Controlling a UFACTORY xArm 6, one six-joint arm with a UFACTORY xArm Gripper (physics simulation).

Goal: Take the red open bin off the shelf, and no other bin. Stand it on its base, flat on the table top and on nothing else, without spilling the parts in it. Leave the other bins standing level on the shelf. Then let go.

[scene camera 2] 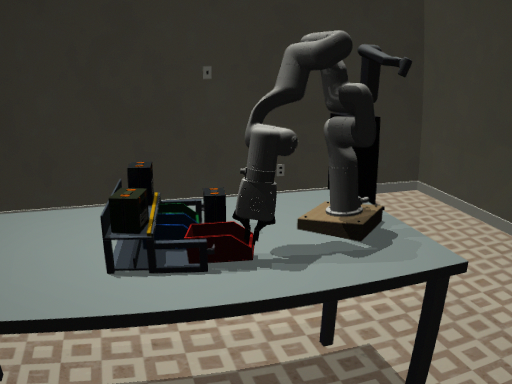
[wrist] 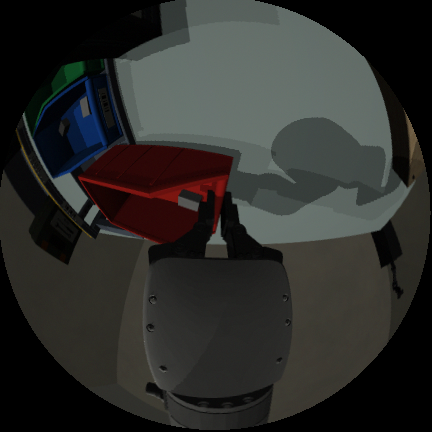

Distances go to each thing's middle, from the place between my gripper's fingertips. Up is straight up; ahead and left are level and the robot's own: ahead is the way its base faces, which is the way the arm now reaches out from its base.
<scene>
I see the red open bin (wrist: pixel 136 186) 7 cm ahead of my hand and 3 cm to the right of it. Also, from my hand: blue bin (scene camera 2: pixel 168 226) 20 cm to the right, 16 cm ahead, 1 cm below; then dark box (scene camera 2: pixel 214 199) 26 cm to the right, 1 cm above.
</scene>
